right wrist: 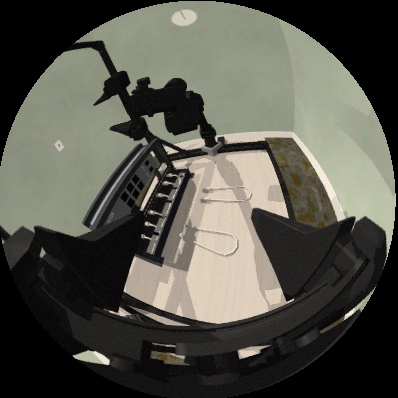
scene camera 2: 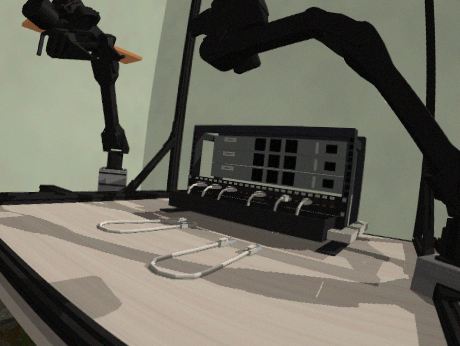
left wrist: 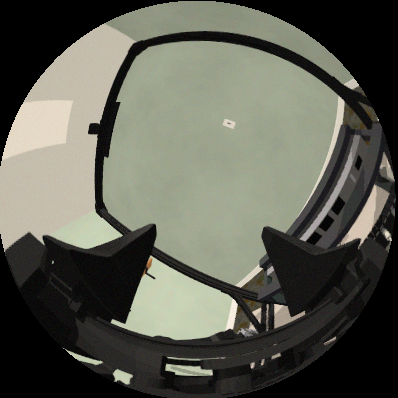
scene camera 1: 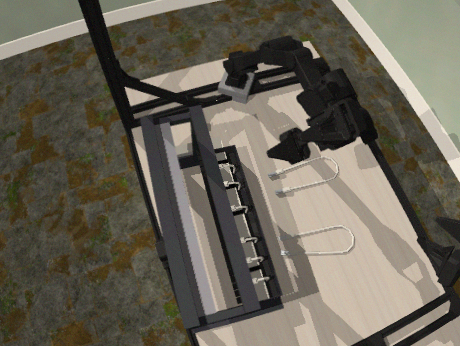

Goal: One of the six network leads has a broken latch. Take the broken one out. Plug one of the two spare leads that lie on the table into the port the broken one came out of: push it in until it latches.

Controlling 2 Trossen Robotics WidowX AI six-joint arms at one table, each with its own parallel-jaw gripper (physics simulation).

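Frame: origin at the left arm's base, x ahead, y left, z up, level; centimetres.
Seen in the pictures: left gripper, between the fingertips: (right wrist: 101, 116) (left wrist: 211, 231) (scene camera 1: 282, 146); right gripper, between the fingertips: (right wrist: 198, 214) (scene camera 2: 106, 58) (scene camera 1: 427, 227); left arm's base, origin of its link: (right wrist: 210, 144) (scene camera 1: 236, 79); right arm's base, origin of its link: (scene camera 2: 114, 169).
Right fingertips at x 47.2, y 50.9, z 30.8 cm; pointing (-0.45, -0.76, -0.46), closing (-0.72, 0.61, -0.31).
Observation:
Offsets run from my right fingertips to a thing's top centre. "pt": to the spot under its first point.
Several pale leads @(dx -3.7, dy -37.0, dz -26.9 cm) (scene camera 1: 240, 208) (scene camera 2: 256, 195) stand plugged in a row along the lower front of the dark rack @(dx +2.9, dy -42.4, dz -9.6 cm) (scene camera 2: 275, 131). I cannot tell which latch is broken. One spare lead @(pt dx -26.9, dy -11.4, dz -35.3 cm) (scene camera 1: 338, 170) (scene camera 2: 175, 274) (right wrist: 250, 193) lies looped on the table, nearer the left arm's base. The other spare lead (scene camera 1: 353, 240) (scene camera 2: 99, 226) (right wrist: 236, 242) lies looped beside it. My left gripper (left wrist: 211, 231) (right wrist: 101, 116) is open and empty, raised above the table. My right gripper (right wrist: 198, 214) is open and empty, high and away from both spare leads; its fingers frame the table in its wrist view.
A low black ledge @(dx -1.1, dy -36.2, dz -29.4 cm) (scene camera 2: 250, 215) runs in front of the plugged leads. Dark posts and rails border the table, with one upright post (scene camera 2: 182, 100) behind the rack. The left arm stretches above the table in scene camera 2. A pale block (scene camera 2: 350, 232) sits by the rack's right end.

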